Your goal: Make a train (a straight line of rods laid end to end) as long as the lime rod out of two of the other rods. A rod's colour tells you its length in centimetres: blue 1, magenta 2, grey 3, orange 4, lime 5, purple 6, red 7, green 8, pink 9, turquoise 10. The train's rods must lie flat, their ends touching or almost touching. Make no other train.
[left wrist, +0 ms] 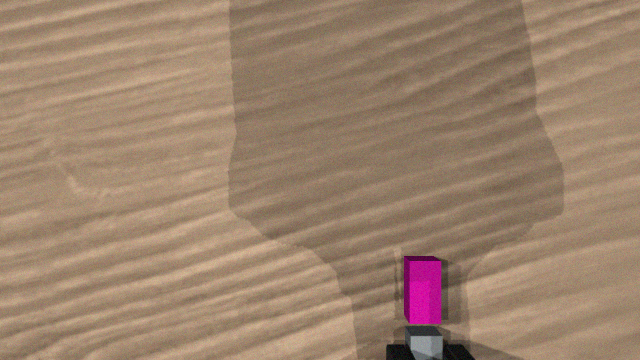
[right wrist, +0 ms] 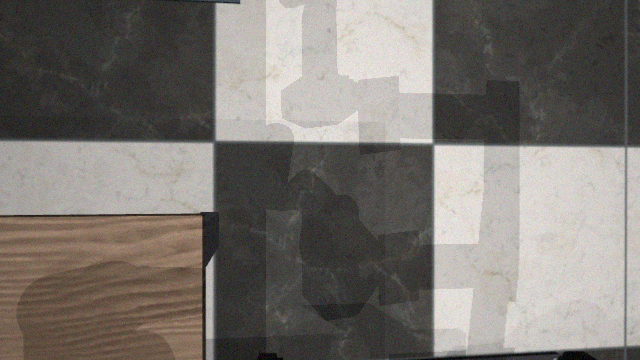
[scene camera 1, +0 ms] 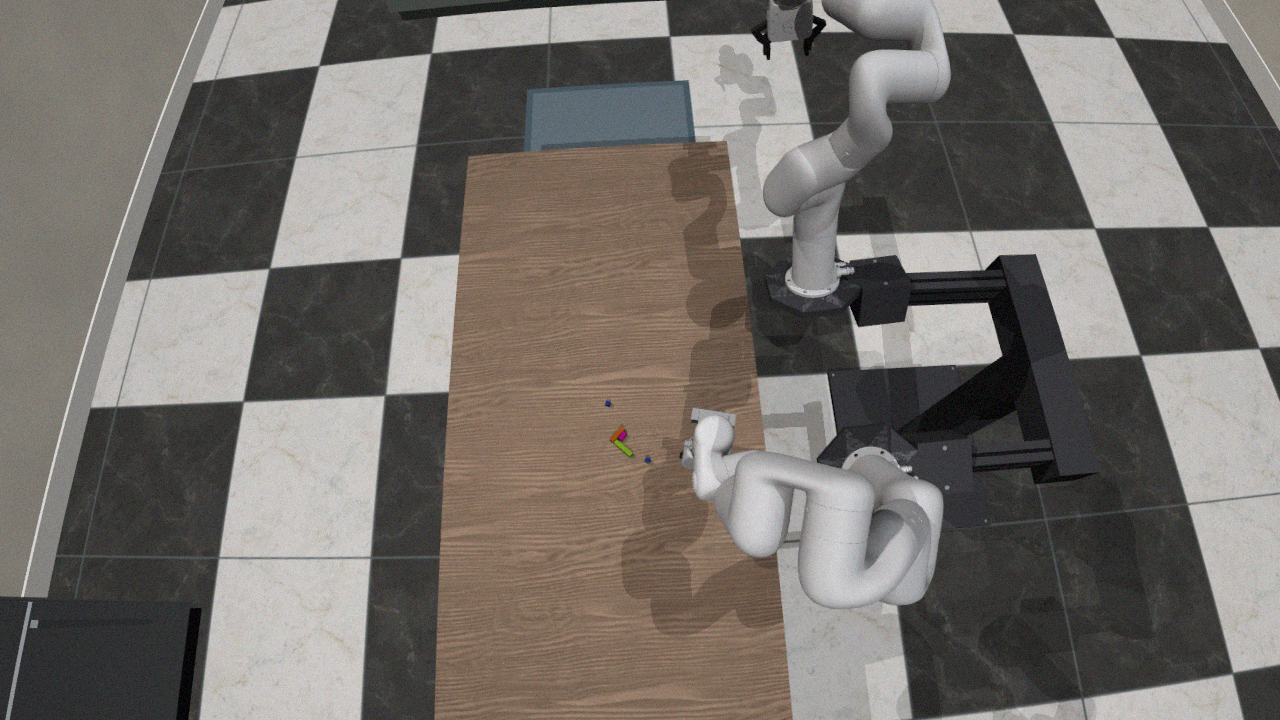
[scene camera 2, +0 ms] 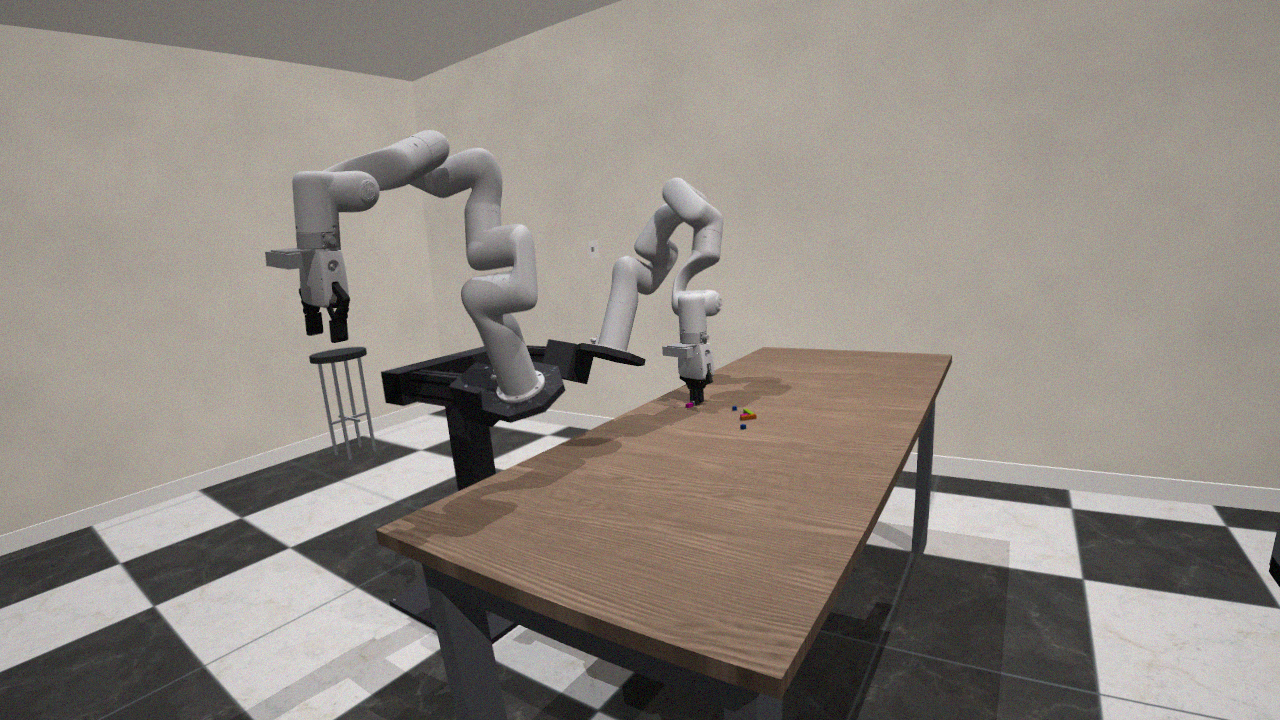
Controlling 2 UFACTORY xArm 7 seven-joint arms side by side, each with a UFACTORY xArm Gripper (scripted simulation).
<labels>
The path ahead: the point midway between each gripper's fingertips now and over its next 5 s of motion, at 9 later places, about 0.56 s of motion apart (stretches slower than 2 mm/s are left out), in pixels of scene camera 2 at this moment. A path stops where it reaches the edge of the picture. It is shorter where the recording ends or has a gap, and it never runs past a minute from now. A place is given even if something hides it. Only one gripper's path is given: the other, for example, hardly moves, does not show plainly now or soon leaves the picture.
My left gripper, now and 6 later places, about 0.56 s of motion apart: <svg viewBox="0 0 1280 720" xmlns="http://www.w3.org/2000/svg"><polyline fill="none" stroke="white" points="697,402 696,402 696,395 694,374 694,367 694,357 692,339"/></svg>
</labels>
